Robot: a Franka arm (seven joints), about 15 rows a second.
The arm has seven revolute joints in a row. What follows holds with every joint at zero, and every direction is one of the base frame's. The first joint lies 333 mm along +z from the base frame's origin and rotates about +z. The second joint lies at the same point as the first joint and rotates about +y. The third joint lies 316 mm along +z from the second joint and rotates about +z. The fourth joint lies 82.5 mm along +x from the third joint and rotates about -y. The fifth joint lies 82.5 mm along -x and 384 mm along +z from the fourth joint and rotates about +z. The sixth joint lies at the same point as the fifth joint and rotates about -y. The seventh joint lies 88 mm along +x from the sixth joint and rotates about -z. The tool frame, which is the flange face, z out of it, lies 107 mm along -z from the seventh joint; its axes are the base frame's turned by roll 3.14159, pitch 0 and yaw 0 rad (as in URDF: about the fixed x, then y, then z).
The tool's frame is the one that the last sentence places.
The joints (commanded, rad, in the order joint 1, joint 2, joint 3, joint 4, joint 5, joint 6, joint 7), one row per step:
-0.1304, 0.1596, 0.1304, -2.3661, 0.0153, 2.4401, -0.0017
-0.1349, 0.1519, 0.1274, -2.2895, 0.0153, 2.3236, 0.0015
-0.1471, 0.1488, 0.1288, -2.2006, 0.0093, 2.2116, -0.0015
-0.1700, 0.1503, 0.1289, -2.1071, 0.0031, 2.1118, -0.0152
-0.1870, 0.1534, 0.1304, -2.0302, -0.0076, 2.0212, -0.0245
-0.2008, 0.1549, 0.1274, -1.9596, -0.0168, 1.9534, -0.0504
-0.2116, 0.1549, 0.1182, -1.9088, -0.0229, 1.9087, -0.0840
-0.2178, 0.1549, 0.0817, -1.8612, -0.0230, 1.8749, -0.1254
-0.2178, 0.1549, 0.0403, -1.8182, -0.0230, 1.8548, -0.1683
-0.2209, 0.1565, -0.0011, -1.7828, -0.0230, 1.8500, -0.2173
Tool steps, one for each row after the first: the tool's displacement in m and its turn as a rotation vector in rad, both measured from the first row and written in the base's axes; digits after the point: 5 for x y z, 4 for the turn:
0.01528, -0.00412, 0.02379, -0.0002, 0.0324, -0.0088
0.03267, -0.01052, 0.05228, -0.0028, 0.0522, -0.0109
0.04974, -0.02415, 0.08287, -0.0046, 0.0596, -0.0154
0.06041, -0.03443, 0.10755, -0.0105, 0.0764, -0.0153
0.06996, -0.04576, 0.13276, -0.0154, 0.0750, -0.0024
0.07559, -0.05852, 0.15211, -0.0183, 0.0691, 0.0128
0.07902, -0.08358, 0.17087, -0.0198, 0.0562, 0.0105
0.08141, -0.10787, 0.18885, -0.0244, 0.0347, 0.0112
0.08228, -0.13401, 0.20387, -0.0315, 0.0076, 0.0152

